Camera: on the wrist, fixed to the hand. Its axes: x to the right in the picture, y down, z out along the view.
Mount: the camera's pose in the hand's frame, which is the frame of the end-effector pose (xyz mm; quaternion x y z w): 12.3 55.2 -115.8 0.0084 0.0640 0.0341 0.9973
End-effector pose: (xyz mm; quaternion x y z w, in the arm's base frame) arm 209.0 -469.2 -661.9 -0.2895 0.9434 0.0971 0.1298
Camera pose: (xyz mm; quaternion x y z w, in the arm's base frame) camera 145.8 -460.6 -549.9 -0.2617 0.9598 0.0748 0.0682
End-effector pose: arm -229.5 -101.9 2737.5 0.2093 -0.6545 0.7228 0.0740
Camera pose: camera -285.4 1.9 2685.4 0.1408 -0.6491 0.7423 0.0893
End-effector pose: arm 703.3 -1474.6 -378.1 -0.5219 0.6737 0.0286 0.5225
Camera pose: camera 585.9 -1525.5 -362.7 -0.4950 0.7234 0.0073 0.4814
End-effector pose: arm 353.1 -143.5 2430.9 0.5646 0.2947 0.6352 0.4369
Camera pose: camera 228.2 -143.3 2462.6 0.5362 0.3080 0.6821 0.3905
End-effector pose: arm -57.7 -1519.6 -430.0 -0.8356 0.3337 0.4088 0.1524
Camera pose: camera -22.6 -1626.4 -366.9 -0.8469 0.3745 0.3566 0.1237
